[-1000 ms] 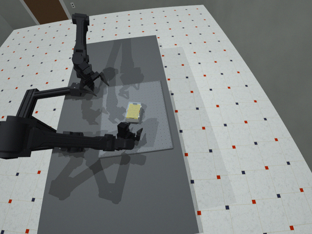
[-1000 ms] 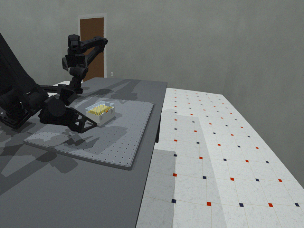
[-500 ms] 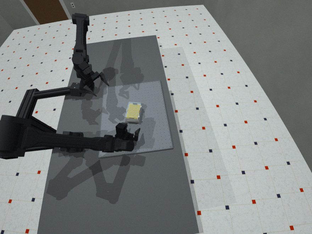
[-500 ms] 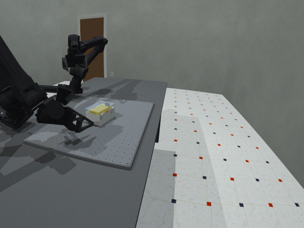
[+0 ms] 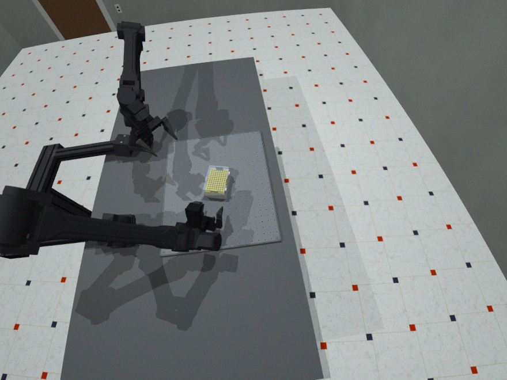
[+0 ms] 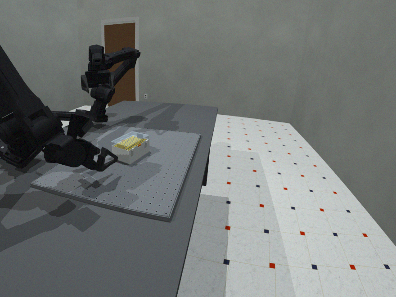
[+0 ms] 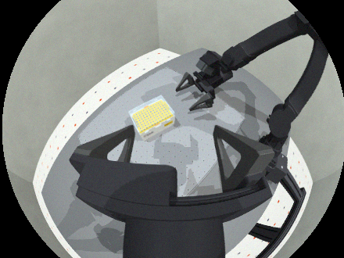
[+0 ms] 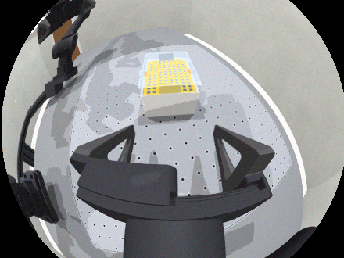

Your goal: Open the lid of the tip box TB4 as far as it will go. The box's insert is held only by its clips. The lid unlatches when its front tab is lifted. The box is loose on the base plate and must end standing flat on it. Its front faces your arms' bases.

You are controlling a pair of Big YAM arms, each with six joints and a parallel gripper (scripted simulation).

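My right gripper is now 120 mm to the right of the tip box TB4, 30 mm short of it and 10 mm above it. From my right hand the other things lie so: yellow insert 120 mm to the left, 30 mm ahead; clear lid 120 mm to the left, 20 mm ahead.
Now: left hand 15 cm short of the clear lid, 5 cm to the left of it and 18 cm above it. Round my left hand: yellow insert: 16 cm ahead, 5 cm to the right, 18 cm below; then tip box TB4: 16 cm ahead, 5 cm to the right, 20 cm below.
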